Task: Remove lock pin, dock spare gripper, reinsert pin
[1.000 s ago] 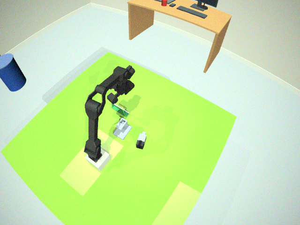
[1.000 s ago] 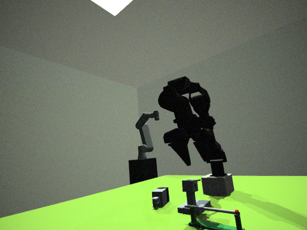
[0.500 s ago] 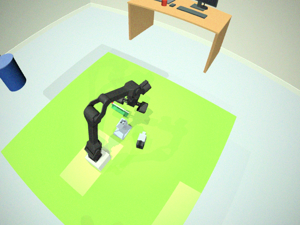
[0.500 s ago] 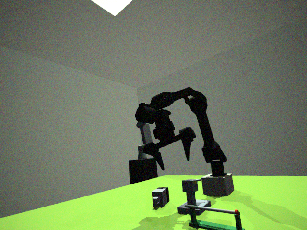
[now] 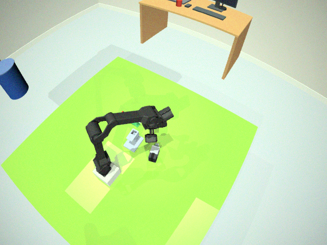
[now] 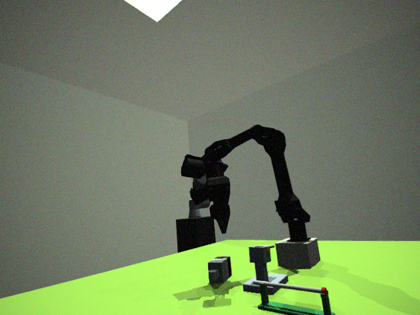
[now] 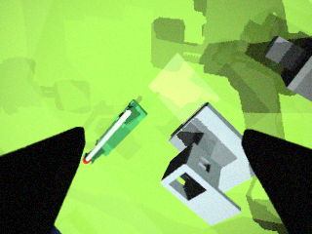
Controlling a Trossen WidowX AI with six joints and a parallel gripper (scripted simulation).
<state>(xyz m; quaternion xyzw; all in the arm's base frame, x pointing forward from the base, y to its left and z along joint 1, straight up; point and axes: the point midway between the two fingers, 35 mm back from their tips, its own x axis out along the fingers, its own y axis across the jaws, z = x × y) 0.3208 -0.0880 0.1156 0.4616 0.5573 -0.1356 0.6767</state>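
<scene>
Now: gripper tip 130 mm above the spare gripper, 80 mm to the left of it and 60 mm past it. The rest, counted from my gripper tip: green rack 180 mm to the left, 140 mm below, 50 mm ahead; then mount 110 mm below, 70 mm to the left, 70 mm behind.
</scene>
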